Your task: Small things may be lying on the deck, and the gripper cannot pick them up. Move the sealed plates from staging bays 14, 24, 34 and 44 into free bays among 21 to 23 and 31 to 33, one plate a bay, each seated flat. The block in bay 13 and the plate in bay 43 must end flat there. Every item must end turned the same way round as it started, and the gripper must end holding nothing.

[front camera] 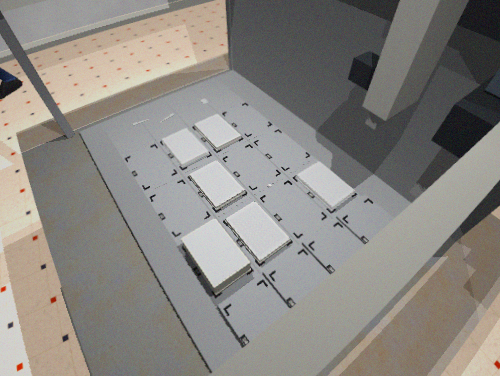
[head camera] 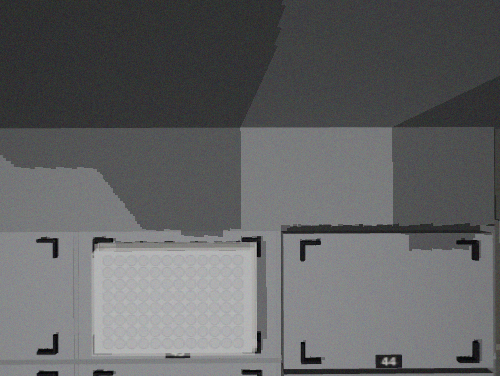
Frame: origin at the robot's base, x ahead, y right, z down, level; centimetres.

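Seen in the pictures: robot's base at its link origin: point(front camera: 126, 159).
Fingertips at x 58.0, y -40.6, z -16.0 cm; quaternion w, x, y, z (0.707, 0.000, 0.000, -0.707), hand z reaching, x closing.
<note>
Offsets run from my fingertips to a thing's middle. "spot": to the spot under its first point.
Sealed plates lie in bay 21 {spot: dz +14.6, dx -50.5, dy +25.8 cm} point(front camera: 185, 147), bay 22 {spot: dz +14.6, dx -34.1, dy +26.0 cm} point(front camera: 217, 185), bay 23 {spot: dz +14.6, dx -18.2, dy +25.9 cm} point(front camera: 257, 231) and bay 31 {spot: dz +14.6, dx -50.8, dy +15.2 cm} point(front camera: 217, 131). Each looks flat and apart from the others in the front view. The tall white block {dz +13.9, dx -18.8, dy +36.3 cm} point(front camera: 215, 255) sits in bay 13 and looks flat. The plate in bay 43 {spot: dz +14.6, dx -18.1, dy +4.8 cm} point(front camera: 325, 185) point(head camera: 175, 300) looks flat, with its long side along the bay. Staging bay 44 {spot: dz +14.6, dx -2.5, dy +4.1 cm} point(head camera: 387, 300) holds no plate, and no plates show in bays 14, 24 and 34 in the front view. The gripper's jaws do not show in either view, so their opening is hidden.
A pale column point(front camera: 407, 55) hangs at the upper right of the front view, with dark machine parts beside it. Two thin white sticks {dz +15.7, dx -70.2, dy +31.0 cm} point(front camera: 141, 121) {dz +15.7, dx -66.9, dy +23.8 cm} point(front camera: 167, 117) and a small white square {spot: dz +15.9, dx -67.4, dy +9.8 cm} point(front camera: 204, 101) lie at the deck's far left. A tiny pale disc {dz +15.8, dx -27.0, dy +15.2 cm} point(front camera: 270, 185) lies near bays 32 and 33.
</note>
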